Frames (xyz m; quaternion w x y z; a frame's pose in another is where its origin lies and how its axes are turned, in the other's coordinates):
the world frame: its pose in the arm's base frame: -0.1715 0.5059 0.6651 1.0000 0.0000 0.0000 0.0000
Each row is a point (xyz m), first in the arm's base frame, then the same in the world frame.
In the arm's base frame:
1: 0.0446 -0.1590 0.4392
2: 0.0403 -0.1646 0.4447
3: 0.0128 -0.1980 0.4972
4: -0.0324 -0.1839 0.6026
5: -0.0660 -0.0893 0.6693
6: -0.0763 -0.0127 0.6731
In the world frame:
1: 0.2161 -0.6649 -0.2259
2: 0.2118 -0.6705 -0.2204
3: 0.1843 -0.7039 -0.1679
4: 0.1391 -0.6898 -0.0625
5: 0.1055 -0.5952 0.0042
6: 0.0952 -0.5186 0.0080

